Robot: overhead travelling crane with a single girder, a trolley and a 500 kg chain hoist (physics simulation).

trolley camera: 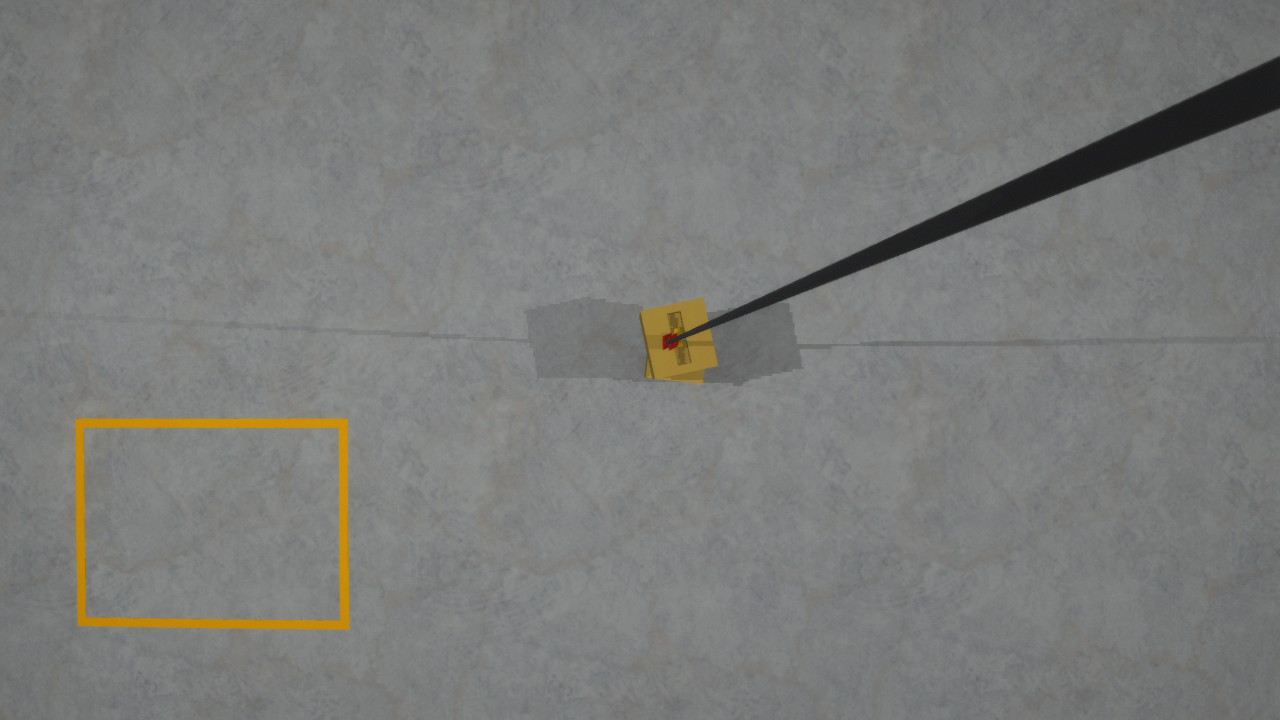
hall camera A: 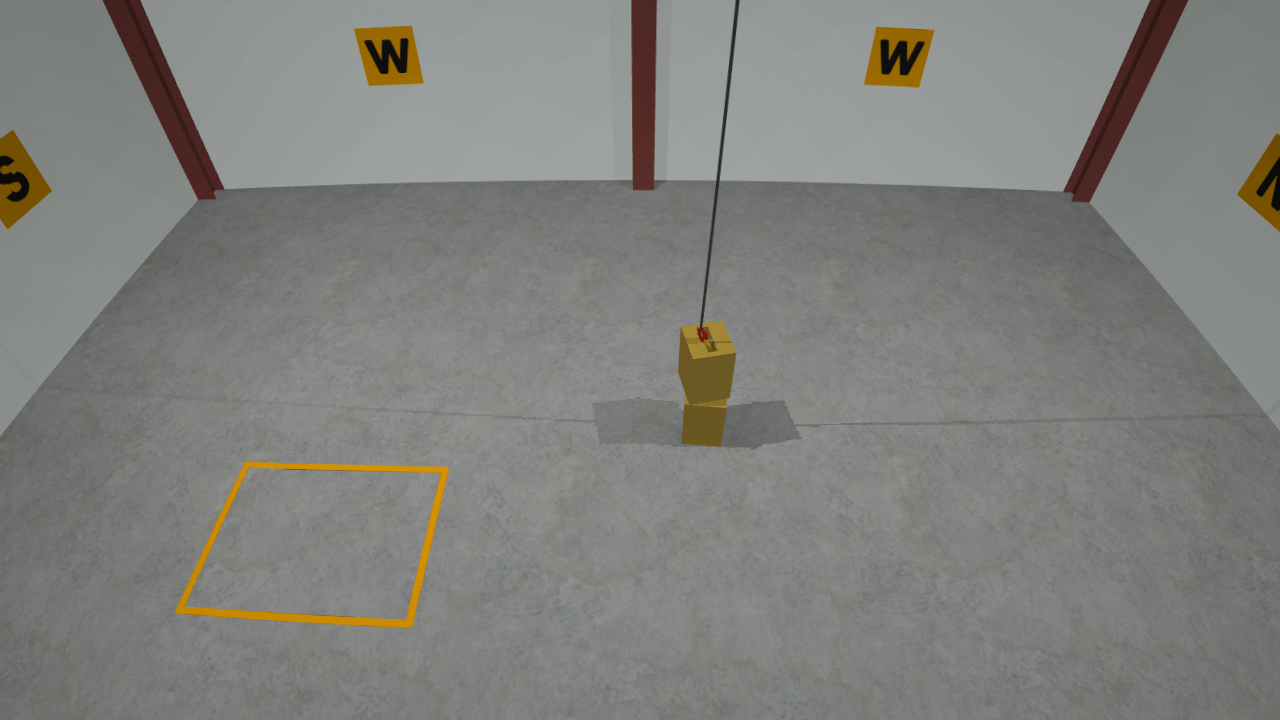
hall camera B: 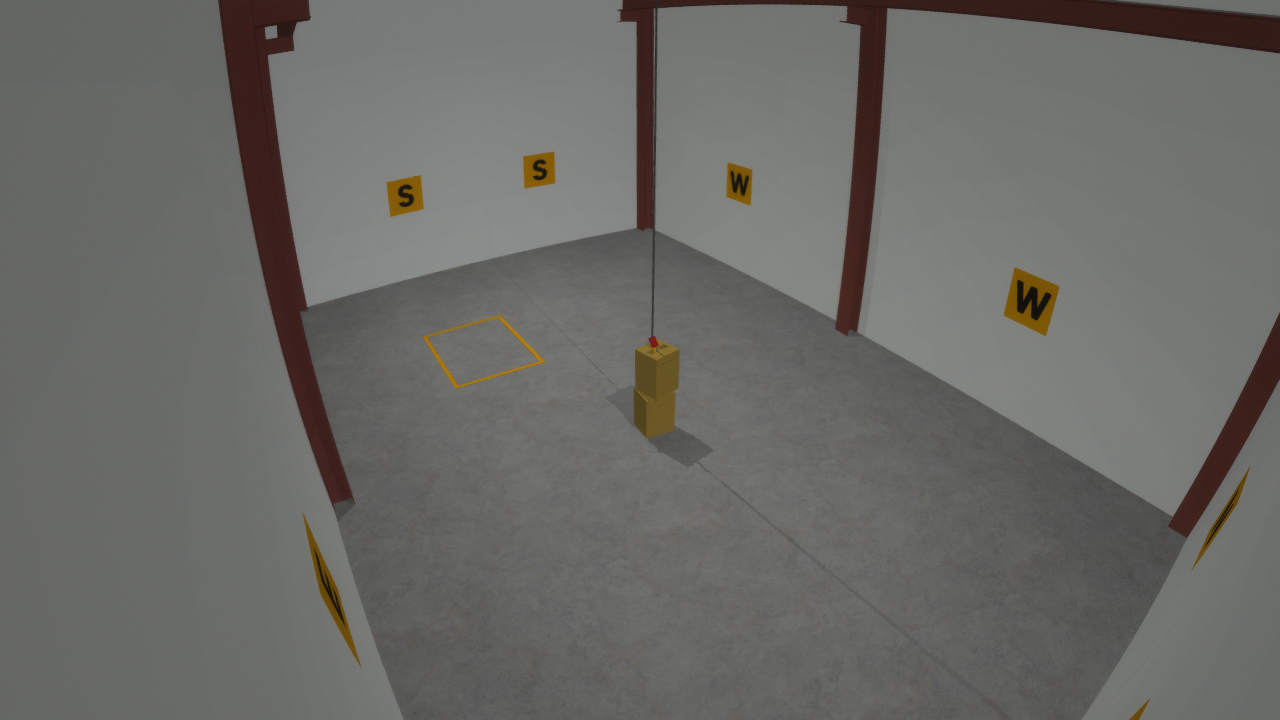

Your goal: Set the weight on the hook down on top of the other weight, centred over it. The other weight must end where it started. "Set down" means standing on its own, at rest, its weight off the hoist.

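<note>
The upper yellow weight [hall camera A: 711, 380] [hall camera B: 664, 376] [trolley camera: 693, 356] is on top of the lower yellow weight [hall camera A: 704, 425] [hall camera B: 660, 417] [trolley camera: 691, 377], with no clear gap between them. It looks upright and is turned a little about the vertical against the lower weight. A strip of the lower weight's top shows at the near side in hall camera A. The lower weight stands on the floor. My red hook [hall camera A: 702, 334] [hall camera B: 653, 342] [trolley camera: 669, 342] leans over at the upper weight's top recess, beside its bar, and seems still in it. The exact hook contact is too small to see.
An orange outlined square [hall camera A: 347, 467] [hall camera B: 439, 362] [trolley camera: 214, 423] is marked on the floor, south of the weights. The dark chain [hall camera A: 718, 161] [hall camera B: 654, 179] [trolley camera: 984, 210] runs up from the hook. Red columns [hall camera A: 643, 98] [hall camera B: 861, 179] stand along the walls.
</note>
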